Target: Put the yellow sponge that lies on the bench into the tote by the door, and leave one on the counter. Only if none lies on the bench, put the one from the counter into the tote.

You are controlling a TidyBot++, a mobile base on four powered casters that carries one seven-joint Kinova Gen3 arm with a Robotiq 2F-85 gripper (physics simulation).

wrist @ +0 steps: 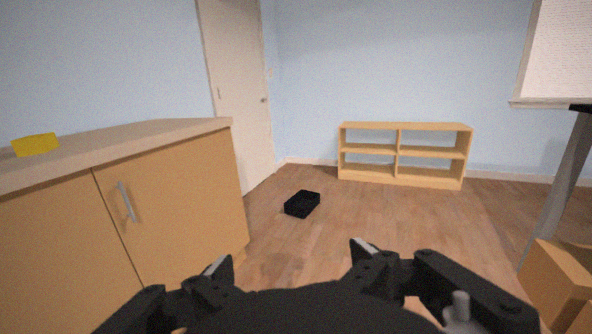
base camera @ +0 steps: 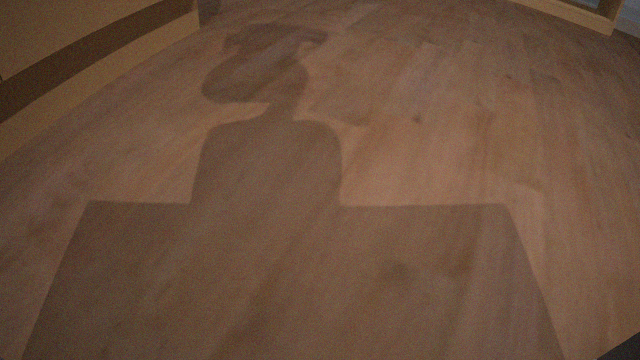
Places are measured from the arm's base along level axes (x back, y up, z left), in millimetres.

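Pixels of known places: gripper, fingertip midpoint: [wrist: 292,260].
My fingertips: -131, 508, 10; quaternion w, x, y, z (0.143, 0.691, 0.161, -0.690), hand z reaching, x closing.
For each thing: its top centre in the pictures, then the offset to it from my fingertips, as dx, dy, dz. Level surfaces: height alone.
- yellow sponge at its top centre: [wrist: 33,136] -493, +51, +718
- counter at its surface level: dy +6
- black tote at its top centre: [wrist: 302,198] -1528, -804, -135
- wooden floor at its surface level: dy -904
A yellow sponge [wrist: 35,144] lies on the counter [wrist: 150,131] at the left of the wrist view, near the counter's front edge. A black tote [wrist: 302,204] stands on the floor near the door [wrist: 239,75], beyond the counter's end. My gripper [wrist: 292,260] is open, with no object between its fingers; it points over the floor, apart from the sponge and the tote. A leg and a small dark corner of the bench [wrist: 557,185] show at the right edge of the wrist view; its top is almost wholly out of view, so whether a sponge lies there cannot be seen.
A low wooden shelf unit [wrist: 398,152] stands against the far wall. Cardboard-coloured boxes [wrist: 555,265] stand at the lower right, near the bench leg. In the base camera view, the cabinet base [base camera: 150,37] runs along the left, and my shadow falls on the wooden floor [base camera: 425,150].
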